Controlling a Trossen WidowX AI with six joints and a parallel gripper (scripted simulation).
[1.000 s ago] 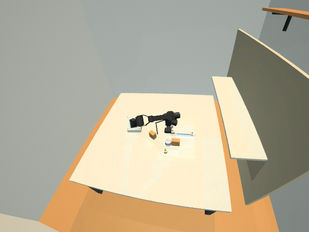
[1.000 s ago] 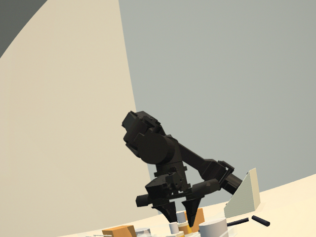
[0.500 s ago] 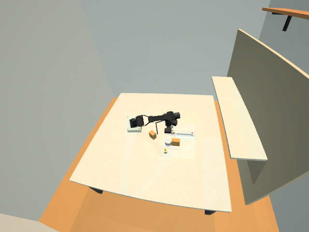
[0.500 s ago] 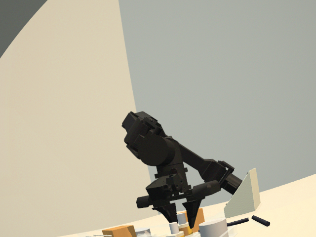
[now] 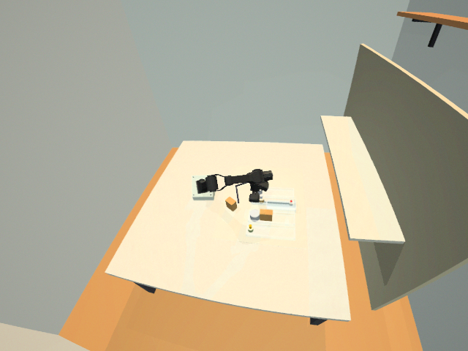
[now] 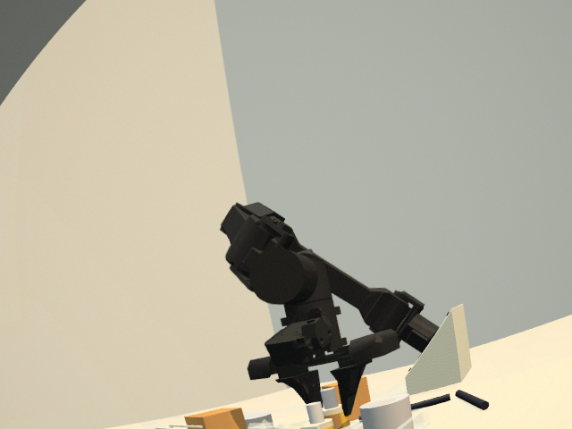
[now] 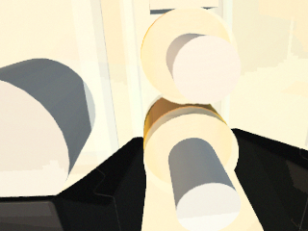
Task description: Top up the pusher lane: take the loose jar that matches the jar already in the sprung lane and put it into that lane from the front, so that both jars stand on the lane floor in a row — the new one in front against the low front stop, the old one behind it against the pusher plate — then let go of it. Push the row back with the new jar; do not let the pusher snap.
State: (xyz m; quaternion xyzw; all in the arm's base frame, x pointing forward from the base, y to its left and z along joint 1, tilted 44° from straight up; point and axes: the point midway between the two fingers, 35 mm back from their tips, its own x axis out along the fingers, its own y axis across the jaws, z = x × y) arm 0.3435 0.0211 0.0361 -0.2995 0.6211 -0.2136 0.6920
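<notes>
The sprung lane lies 14 cm ahead of my gripper tip, 2 cm to the right of it and 2 cm below it. Also, from my gripper tip: red mark (22 cm ahead, 3 cm above, 2 cm to the right); then pusher plate (15 cm ahead, 2 cm to the right, 1 cm above); then shelf unit (50 cm ahead, 33 cm above, 5 cm to the left).
</notes>
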